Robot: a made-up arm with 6 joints. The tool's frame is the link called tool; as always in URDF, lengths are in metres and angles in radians. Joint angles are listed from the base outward. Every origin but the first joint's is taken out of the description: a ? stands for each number. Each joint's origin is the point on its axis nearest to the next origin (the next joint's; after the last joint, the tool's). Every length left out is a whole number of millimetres.
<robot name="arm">
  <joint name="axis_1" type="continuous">
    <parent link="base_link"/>
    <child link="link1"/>
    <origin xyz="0 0 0.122" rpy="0 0 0"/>
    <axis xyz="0 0 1"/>
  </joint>
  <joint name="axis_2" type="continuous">
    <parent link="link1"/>
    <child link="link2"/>
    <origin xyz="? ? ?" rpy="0 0 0"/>
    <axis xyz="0 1 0"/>
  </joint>
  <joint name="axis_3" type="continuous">
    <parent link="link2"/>
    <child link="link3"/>
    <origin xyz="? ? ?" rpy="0 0 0"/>
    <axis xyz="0 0 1"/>
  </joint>
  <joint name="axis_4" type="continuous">
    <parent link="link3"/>
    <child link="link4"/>
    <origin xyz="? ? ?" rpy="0 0 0"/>
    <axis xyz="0 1 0"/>
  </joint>
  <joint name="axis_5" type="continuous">
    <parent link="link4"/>
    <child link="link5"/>
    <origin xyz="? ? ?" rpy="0 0 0"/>
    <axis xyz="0 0 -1"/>
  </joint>
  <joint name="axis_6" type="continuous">
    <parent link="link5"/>
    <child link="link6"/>
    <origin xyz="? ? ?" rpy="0 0 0"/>
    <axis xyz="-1 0 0"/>
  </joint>
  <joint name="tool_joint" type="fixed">
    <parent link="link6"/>
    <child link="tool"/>
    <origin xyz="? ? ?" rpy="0 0 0"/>
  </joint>
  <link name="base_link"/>
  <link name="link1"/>
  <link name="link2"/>
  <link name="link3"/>
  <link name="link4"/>
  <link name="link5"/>
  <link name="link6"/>
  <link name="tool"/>
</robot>
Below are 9 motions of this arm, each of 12 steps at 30 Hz.
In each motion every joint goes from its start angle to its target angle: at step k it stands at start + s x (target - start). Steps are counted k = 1, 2, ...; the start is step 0. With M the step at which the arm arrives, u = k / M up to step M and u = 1 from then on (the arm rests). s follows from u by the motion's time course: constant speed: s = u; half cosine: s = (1 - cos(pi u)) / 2; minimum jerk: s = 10 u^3 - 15 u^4 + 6 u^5.
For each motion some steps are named. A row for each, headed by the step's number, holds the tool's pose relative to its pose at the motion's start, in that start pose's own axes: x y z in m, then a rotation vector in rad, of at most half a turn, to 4 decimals.
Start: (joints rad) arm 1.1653 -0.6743 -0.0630 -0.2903 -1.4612 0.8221
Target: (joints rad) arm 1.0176 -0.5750 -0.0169 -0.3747 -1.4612 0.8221
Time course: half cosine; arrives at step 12
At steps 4, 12:
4: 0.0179 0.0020 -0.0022 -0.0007 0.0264 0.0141
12: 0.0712 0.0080 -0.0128 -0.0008 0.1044 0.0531

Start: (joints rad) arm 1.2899 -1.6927 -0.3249 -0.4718 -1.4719 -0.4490
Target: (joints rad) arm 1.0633 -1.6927 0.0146 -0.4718 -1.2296 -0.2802
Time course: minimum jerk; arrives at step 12
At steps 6, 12:
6: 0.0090 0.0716 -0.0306 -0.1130 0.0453 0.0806
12: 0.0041 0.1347 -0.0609 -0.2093 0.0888 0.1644

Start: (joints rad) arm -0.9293 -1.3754 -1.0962 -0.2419 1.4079 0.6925
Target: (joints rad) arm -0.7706 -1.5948 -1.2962 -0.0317 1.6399 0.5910
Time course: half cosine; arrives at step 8
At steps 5, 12:
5: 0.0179 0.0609 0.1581 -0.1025 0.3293 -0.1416
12: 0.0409 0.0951 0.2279 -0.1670 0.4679 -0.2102

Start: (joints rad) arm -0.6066 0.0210 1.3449 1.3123 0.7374 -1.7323
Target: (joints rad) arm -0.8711 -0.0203 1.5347 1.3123 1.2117 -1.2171
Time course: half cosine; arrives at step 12
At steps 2, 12:
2: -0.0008 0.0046 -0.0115 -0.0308 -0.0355 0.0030
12: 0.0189 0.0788 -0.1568 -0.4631 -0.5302 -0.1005

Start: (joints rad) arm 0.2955 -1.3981 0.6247 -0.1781 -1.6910 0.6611
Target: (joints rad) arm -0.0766 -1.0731 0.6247 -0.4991 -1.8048 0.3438
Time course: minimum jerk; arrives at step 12
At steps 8, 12:
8: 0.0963 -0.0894 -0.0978 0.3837 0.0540 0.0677
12: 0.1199 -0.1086 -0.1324 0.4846 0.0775 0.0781

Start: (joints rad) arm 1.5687 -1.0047 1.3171 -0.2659 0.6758 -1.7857
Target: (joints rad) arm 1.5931 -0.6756 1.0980 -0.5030 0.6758 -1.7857
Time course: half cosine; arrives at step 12
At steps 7, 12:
7: 0.0613 0.0488 -0.0605 0.1731 -0.1870 0.0225
12: 0.1063 0.0768 -0.0914 0.2529 -0.3037 0.0350

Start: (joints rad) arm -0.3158 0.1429 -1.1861 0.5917 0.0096 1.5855
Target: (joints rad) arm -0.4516 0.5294 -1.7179 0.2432 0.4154 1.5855
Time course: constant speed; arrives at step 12
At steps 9, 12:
9: 0.1431 0.0436 0.1911 -0.0049 0.8746 -0.1651
12: 0.2227 0.0710 0.2290 -0.0352 1.1625 -0.2438

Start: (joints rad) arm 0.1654 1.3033 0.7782 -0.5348 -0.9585 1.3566
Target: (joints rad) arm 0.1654 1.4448 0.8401 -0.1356 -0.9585 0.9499
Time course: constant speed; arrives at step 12
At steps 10, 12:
10: -0.0023 -0.0353 0.0014 0.7337 0.0433 0.1551
12: -0.0030 -0.0443 0.0018 0.8796 0.0550 0.1867

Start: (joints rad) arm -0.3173 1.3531 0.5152 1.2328 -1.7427 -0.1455
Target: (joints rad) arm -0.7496 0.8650 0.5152 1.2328 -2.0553 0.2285
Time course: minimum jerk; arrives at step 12
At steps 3, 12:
3: 0.0155 -0.0163 0.0033 -0.1056 0.0032 0.0409
12: 0.1748 -0.1215 0.1198 -1.0217 -0.0239 0.3429

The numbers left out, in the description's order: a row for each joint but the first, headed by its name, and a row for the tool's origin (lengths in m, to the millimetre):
axis_2: -0.386 -0.102 0
axis_3: -0.036 0 0.091
axis_4: -0.05 0.398 0
axis_5: -0.09 0 0.046
axis_6: -0.125 -0.078 0
tool: 0 0.021 -0.061

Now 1 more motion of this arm.
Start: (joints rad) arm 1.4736 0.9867 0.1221 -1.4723 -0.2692 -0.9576
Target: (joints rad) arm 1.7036 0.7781 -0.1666 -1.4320 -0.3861 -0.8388
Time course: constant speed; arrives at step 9
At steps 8, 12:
8: -0.0599 -0.1198 0.0352 -0.2899 0.1339 0.2287
12: -0.0637 -0.1355 0.0404 -0.3250 0.1437 0.2568

